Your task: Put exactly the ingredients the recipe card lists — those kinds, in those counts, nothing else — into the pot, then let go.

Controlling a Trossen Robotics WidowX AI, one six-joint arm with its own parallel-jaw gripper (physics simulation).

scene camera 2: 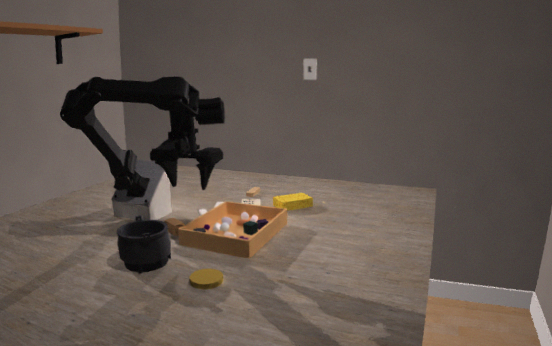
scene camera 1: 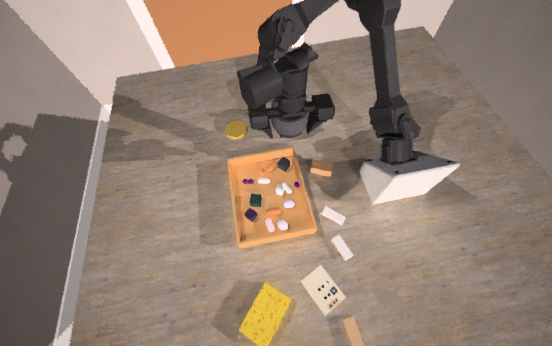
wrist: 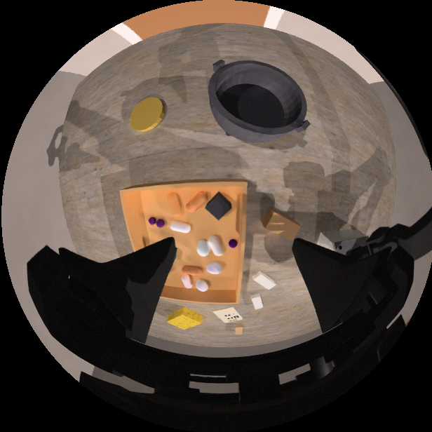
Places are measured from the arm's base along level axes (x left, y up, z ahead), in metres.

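Pixels of known places: gripper, fingertip midpoint: (scene camera 2: 189, 188) (scene camera 1: 289, 135); arm's base at its link origin: (scene camera 2: 138, 187) (scene camera 1: 397, 160).
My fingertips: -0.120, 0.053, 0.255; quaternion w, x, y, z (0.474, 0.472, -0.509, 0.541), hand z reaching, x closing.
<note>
For each thing: its top centre in the pictures, then the offset to it from my fingertips, as dx, dy, dz.
- dark grey pot at its top centre: (scene camera 2: 142, 224) (scene camera 1: 290, 105) -0.145, -0.052, -0.044
- orange tray at its top centre: (scene camera 2: 235, 218) (scene camera 1: 268, 190) +0.088, -0.101, +0.085
- black cube at its top centre: (scene camera 1: 283, 161) +0.006, -0.113, +0.019
- green cube at its top centre: (scene camera 2: 250, 223) (scene camera 1: 255, 198) +0.095, -0.113, +0.125
- purple cube at its top centre: (scene camera 1: 250, 213) +0.131, -0.117, +0.146
- recipe card at its top centre: (scene camera 1: 322, 289) (scene camera 2: 250, 203) +0.352, -0.145, +0.021
- yellow disc at its top centre: (scene camera 2: 206, 276) (scene camera 1: 235, 128) -0.176, -0.134, +0.133
- brown block at its top centre: (scene camera 2: 174, 221) (scene camera 1: 322, 165) +0.047, -0.116, -0.084
- yellow sponge at its top centre: (scene camera 1: 265, 314) (scene camera 2: 292, 197) +0.366, -0.116, +0.163
- tan block at its top centre: (scene camera 1: 355, 337) (scene camera 2: 253, 189) +0.458, -0.131, -0.012
My open, empty gripper (scene camera 1: 290, 134) (scene camera 2: 189, 186) (wrist: 235, 240) hangs high, pointing down. The dark grey pot (scene camera 1: 291, 126) (scene camera 2: 145, 247) (wrist: 240, 129) stands upright; its visible inside looks empty in the wrist view. The orange tray (scene camera 1: 277, 242) (scene camera 2: 215, 244) (wrist: 215, 296) holds a black cube (scene camera 1: 283, 164) (wrist: 218, 205), a green cube (scene camera 1: 255, 200), a purple cube (scene camera 1: 251, 215), small purple balls (wrist: 160, 223) (wrist: 233, 243), orange pieces (wrist: 196, 201) (wrist: 192, 270), and white or pale capsules and rounded pieces (wrist: 180, 227) (wrist: 214, 268). The recipe card (scene camera 1: 315, 282) (wrist: 222, 314) shows dots beside symbols, too small to read surely.
A yellow disc (scene camera 1: 236, 129) (scene camera 2: 206, 278) (wrist: 147, 114) lies near the pot. A brown block (scene camera 1: 321, 168) (wrist: 281, 223) and two white blocks (scene camera 1: 333, 215) (scene camera 1: 342, 247) lie beside the tray. A yellow sponge (scene camera 1: 265, 314) (scene camera 2: 293, 201) and tan block (scene camera 1: 353, 331) lie near the card.
</note>
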